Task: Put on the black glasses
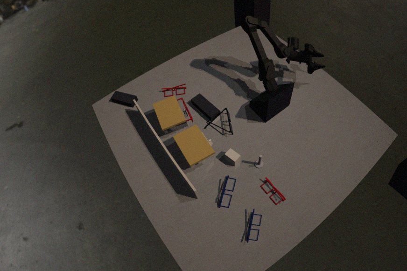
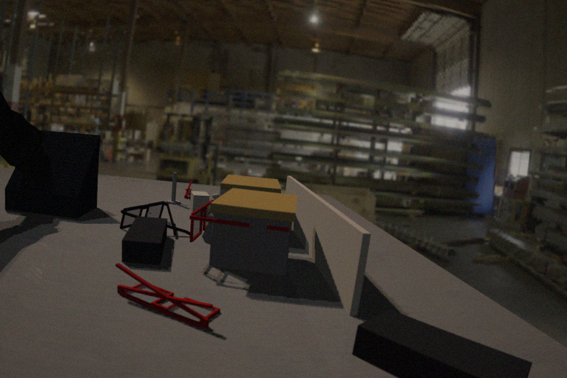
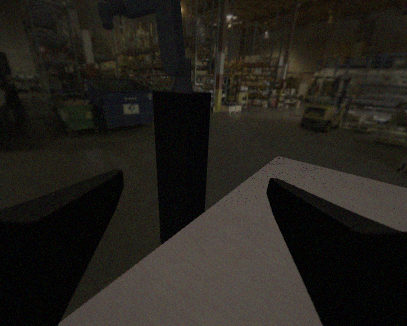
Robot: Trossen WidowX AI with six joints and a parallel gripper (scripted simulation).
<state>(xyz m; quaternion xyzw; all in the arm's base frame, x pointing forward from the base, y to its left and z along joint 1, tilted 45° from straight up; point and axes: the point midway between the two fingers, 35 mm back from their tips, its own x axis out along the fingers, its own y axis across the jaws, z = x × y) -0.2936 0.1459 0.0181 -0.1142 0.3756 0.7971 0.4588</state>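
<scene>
Right now my gripper tip is 650 mm short of the grey post stand, 150 mm above it and 80 mm to the right of it. From my gripper tip the other things lie so: white block (720 mm ahead, 150 mm below, 20 mm to the right); then display head (800 mm ahead, 150 mm to the right, 110 mm below); then white board (920 mm ahead, 280 mm to the right, 120 mm below).
</scene>
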